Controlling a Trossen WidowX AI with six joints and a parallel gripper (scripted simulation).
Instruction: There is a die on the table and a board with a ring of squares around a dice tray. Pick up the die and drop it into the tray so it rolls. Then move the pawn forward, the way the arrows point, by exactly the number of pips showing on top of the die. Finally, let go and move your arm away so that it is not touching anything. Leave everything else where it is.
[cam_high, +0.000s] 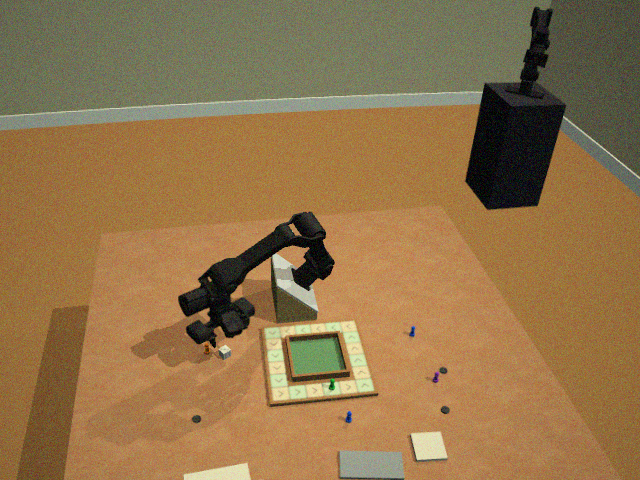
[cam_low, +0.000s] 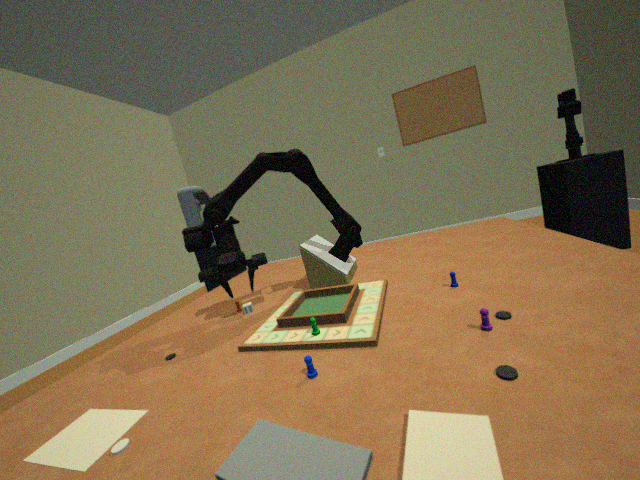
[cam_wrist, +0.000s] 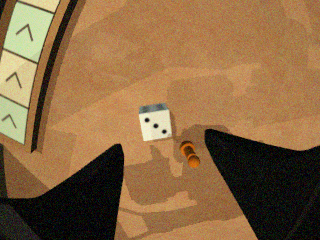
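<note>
Right now my gripper tip is 4 cm above the white die. The rest, counted from my gripper tip: orange pawn: 5 cm to the right, 4 cm below, 2 cm behind; then green tray: 25 cm to the left, 6 cm ahead, 5 cm below; then green pawn: 27 cm to the left, 17 cm ahead, 3 cm below.
</note>
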